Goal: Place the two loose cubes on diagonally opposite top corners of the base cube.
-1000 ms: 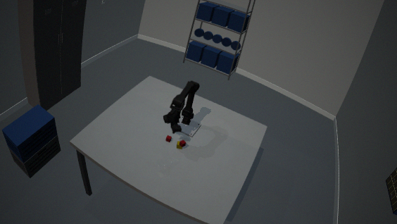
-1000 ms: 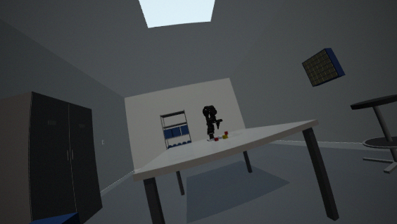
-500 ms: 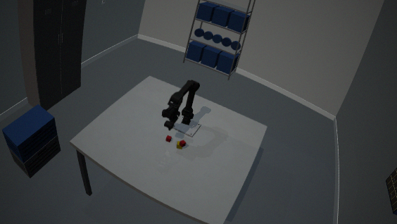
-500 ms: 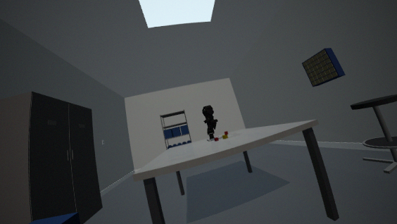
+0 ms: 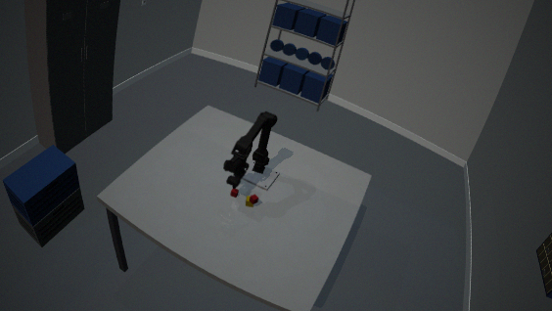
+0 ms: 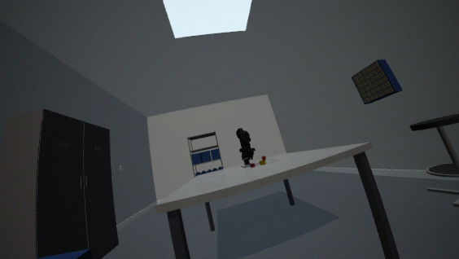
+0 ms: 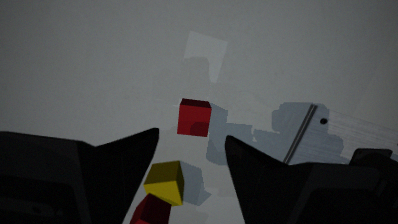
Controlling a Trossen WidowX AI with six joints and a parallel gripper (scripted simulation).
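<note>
The yellow cube lies 30 mm ahead of my gripper tip, 100 mm to the left of it and 50 mm below it.
</note>
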